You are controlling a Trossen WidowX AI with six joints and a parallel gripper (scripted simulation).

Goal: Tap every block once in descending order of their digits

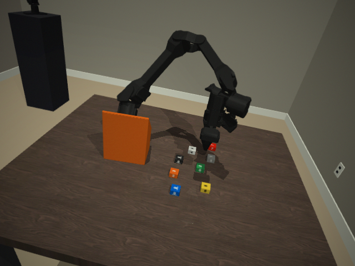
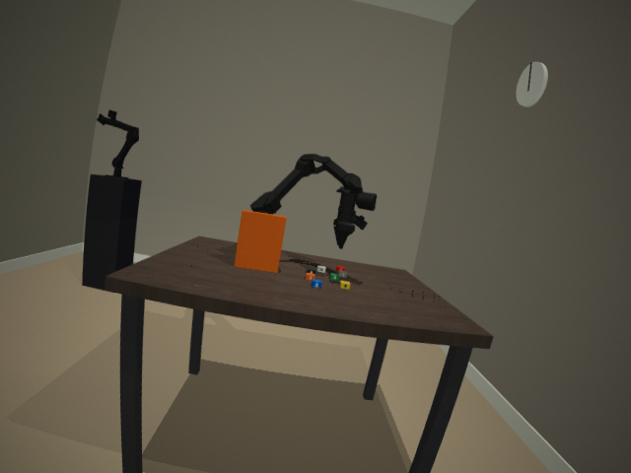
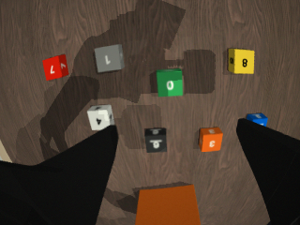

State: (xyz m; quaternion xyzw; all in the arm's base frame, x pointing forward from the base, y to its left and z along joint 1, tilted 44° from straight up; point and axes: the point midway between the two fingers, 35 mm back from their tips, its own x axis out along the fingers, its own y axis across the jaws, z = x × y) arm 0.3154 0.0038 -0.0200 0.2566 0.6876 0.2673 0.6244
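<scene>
Right now my gripper tip is 70 mm past the blue block, 150 mm to the left of it and 120 mm above it. The rest, counted from my gripper tip: green block: 120 mm below; grey block: 40 mm ahead, 70 mm to the left, 120 mm below; black block: 90 mm behind, 20 mm to the left, 120 mm below.
</scene>
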